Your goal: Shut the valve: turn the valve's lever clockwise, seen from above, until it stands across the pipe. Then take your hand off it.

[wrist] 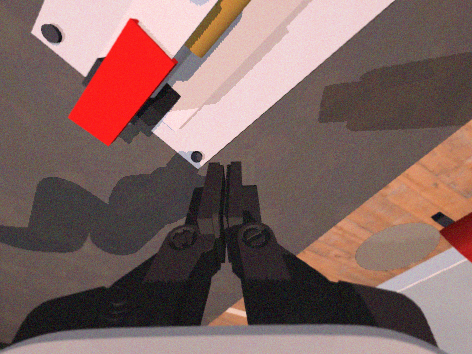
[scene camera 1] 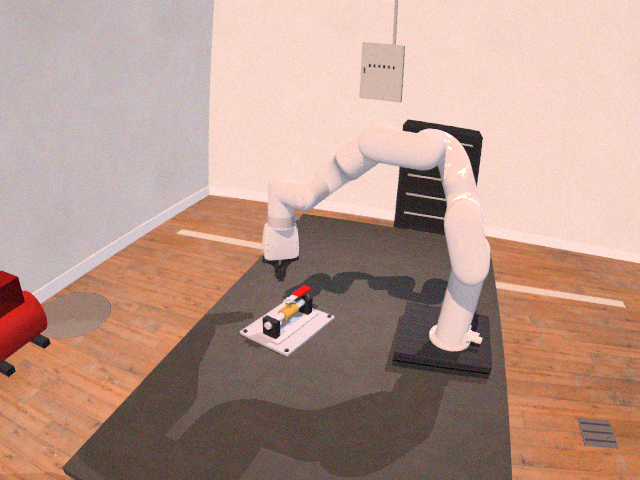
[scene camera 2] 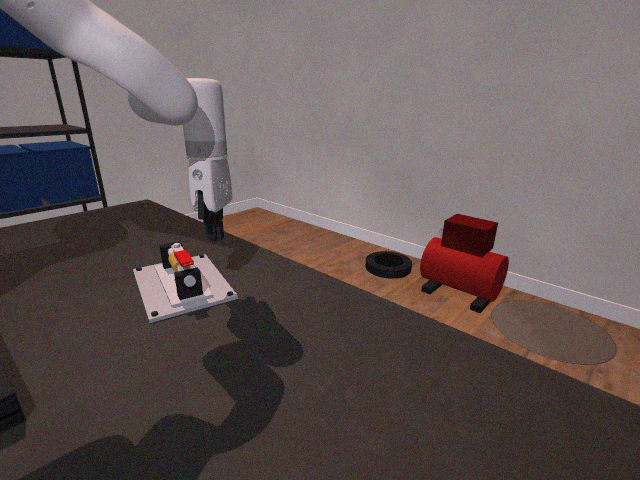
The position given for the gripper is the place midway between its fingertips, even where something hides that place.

Observation:
In view: the gripper (scene camera 1: 280, 279).
The gripper also shows in the wrist view (wrist: 227, 184).

